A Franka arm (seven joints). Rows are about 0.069 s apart.
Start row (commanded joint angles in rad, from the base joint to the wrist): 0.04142, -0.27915, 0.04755, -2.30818, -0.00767, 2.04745, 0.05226
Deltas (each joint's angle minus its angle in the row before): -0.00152, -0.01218, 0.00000, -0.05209, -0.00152, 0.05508, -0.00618; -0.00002, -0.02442, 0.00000, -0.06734, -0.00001, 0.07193, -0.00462; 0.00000, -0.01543, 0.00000, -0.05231, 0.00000, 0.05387, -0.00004; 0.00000, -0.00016, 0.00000, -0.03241, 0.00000, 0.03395, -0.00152; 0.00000, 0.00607, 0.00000, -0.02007, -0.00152, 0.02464, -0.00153; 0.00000, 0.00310, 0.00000, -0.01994, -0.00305, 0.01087, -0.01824; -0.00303, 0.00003, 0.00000, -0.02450, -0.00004, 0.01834, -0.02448; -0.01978, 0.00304, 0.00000, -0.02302, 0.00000, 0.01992, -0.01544; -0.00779, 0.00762, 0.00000, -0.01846, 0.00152, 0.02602, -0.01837
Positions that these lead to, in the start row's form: 0.03990, -0.29133, 0.04755, -2.36027, -0.00919, 2.10253, 0.04608; 0.03988, -0.31575, 0.04755, -2.42761, -0.00920, 2.17446, 0.04146; 0.03988, -0.33118, 0.04755, -2.47992, -0.00920, 2.22833, 0.04142; 0.03988, -0.33134, 0.04755, -2.51233, -0.00920, 2.26228, 0.03990; 0.03988, -0.32527, 0.04755, -2.53240, -0.01072, 2.28692, 0.03837; 0.03988, -0.32217, 0.04755, -2.55234, -0.01377, 2.29779, 0.02013; 0.03685, -0.32214, 0.04755, -2.57684, -0.01381, 2.31613, -0.00435; 0.01707, -0.31910, 0.04755, -2.59986, -0.01381, 2.33605, -0.01979; 0.00928, -0.31148, 0.04755, -2.61832, -0.01229, 2.36207, -0.03816
